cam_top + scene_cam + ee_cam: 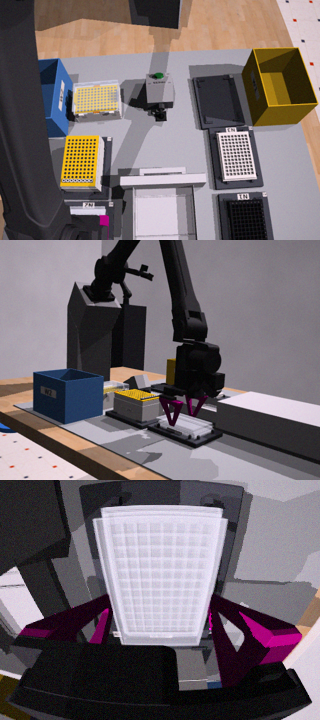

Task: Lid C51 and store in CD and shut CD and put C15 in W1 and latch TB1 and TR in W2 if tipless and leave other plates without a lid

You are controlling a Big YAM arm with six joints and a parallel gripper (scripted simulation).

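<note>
The plate lid is right at my hand. The rest, counted from my hand: tip rack TR (170 mm behind, 20 mm to the right, 20 mm above); then clear plate (10 mm ahead, 20 mm below); then nest N2 (10 mm ahead, 30 mm below).
</note>
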